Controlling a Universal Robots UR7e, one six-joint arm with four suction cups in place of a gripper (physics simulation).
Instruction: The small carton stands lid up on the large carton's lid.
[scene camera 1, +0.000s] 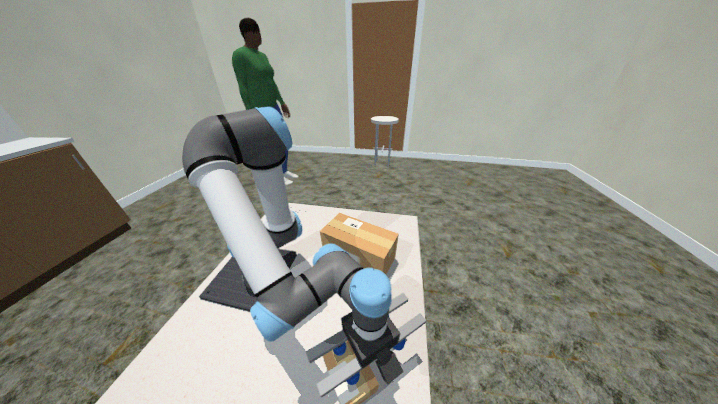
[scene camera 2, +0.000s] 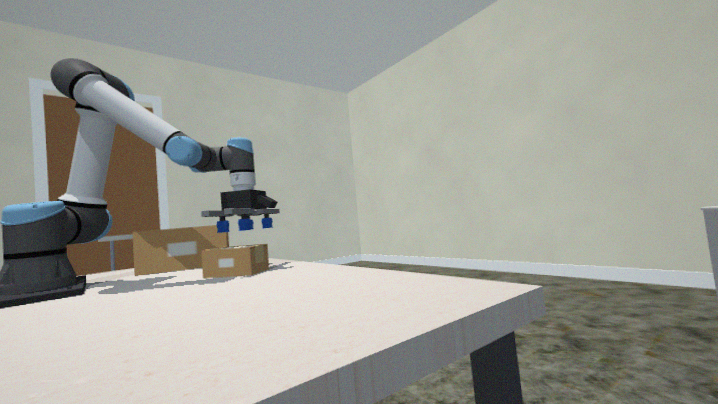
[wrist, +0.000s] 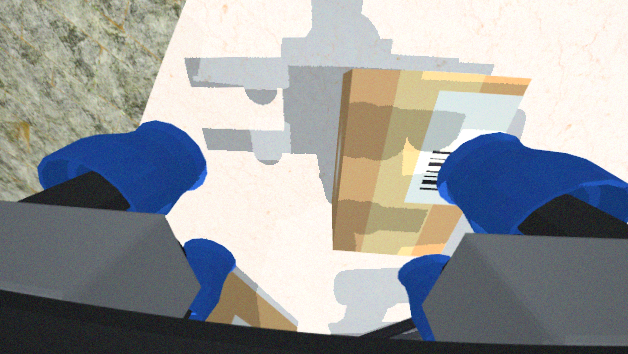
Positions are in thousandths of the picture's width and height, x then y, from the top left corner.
My suction head (wrist: 792, 516) carries nothing. The cup is 12 cm from the middle of a small carton (scene camera 2: 343, 645), above it. The table carries a large carton (scene camera 2: 218, 623).
The small carton is seen too in the wrist view (wrist: 631, 363). The large carton is seen too in scene camera 1 (scene camera 1: 517, 610) and in the wrist view (wrist: 381, 860).
